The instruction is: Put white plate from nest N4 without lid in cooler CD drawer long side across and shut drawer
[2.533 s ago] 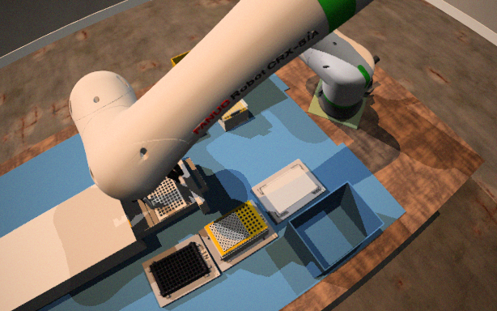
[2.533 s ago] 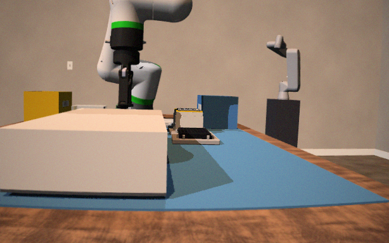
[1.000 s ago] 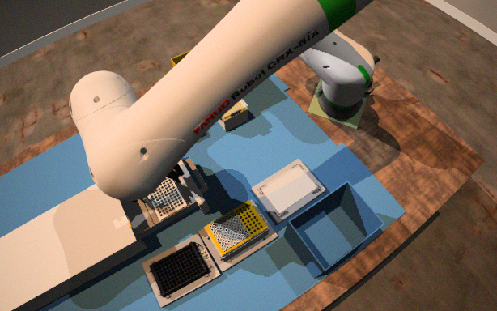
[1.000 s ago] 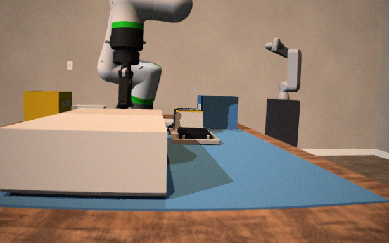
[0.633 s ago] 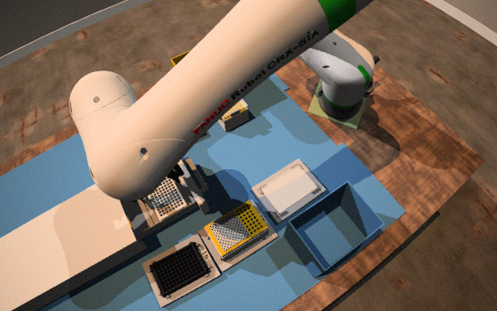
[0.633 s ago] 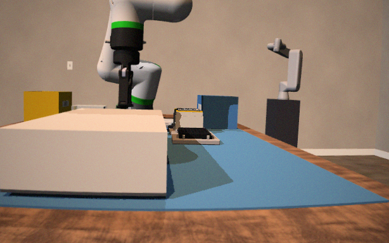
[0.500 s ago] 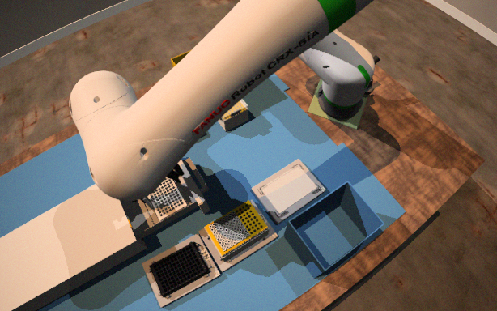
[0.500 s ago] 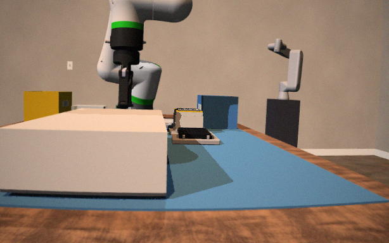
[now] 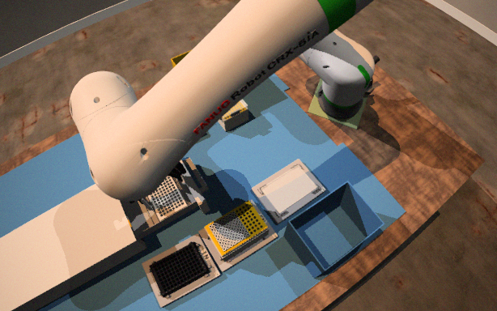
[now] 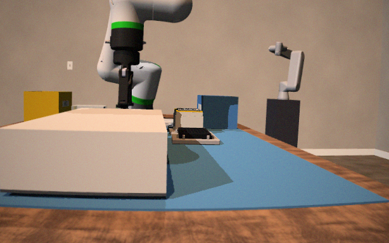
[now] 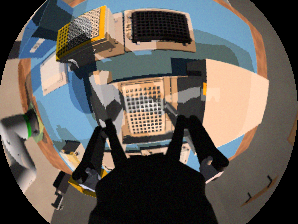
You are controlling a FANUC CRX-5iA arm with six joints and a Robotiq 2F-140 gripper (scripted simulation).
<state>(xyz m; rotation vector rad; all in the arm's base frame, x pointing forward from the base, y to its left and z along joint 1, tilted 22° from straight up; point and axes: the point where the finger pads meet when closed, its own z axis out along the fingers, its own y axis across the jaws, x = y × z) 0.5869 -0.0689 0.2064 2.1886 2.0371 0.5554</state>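
Right now the white plate is 2 cm below my hand. The rest, counted from my hand: black plate 6 cm ahead, 19 cm to the left, 2 cm below; drawer 4 cm ahead, 2 cm below; yellow rack 11 cm behind, 19 cm to the left, 2 cm above.
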